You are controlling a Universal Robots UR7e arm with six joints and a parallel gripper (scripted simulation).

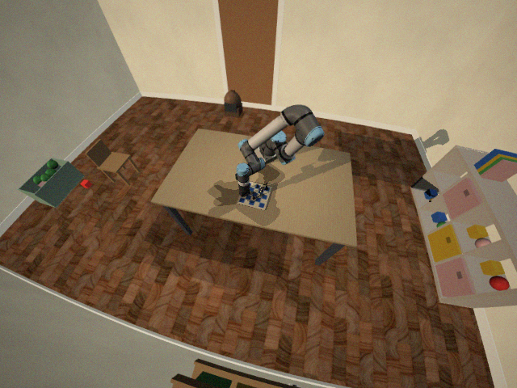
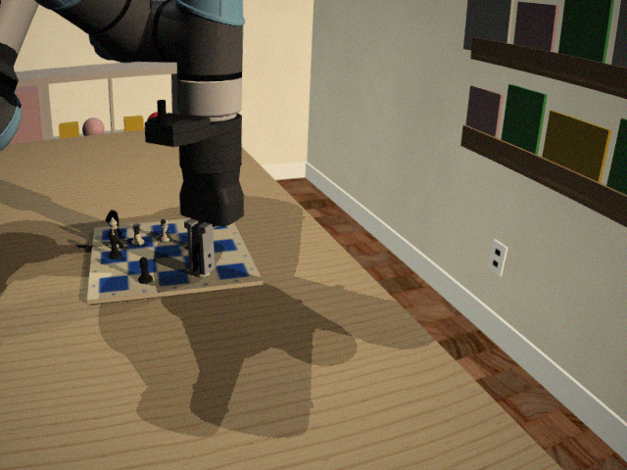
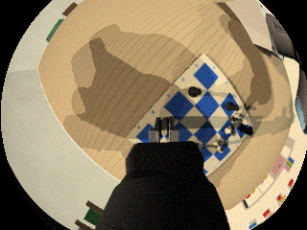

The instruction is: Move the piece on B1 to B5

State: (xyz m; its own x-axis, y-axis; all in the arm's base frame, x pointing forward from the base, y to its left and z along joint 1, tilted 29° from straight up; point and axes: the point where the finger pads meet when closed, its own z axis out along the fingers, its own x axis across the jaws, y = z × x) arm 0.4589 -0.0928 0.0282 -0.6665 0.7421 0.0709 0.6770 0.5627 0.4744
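Right now the blue-and-white chessboard is 80 mm to the left of my hand, 40 mm behind it and 30 mm below it. From my hand the other things lie so: tall black piece (150 mm to the left, 110 mm behind, 10 mm below).
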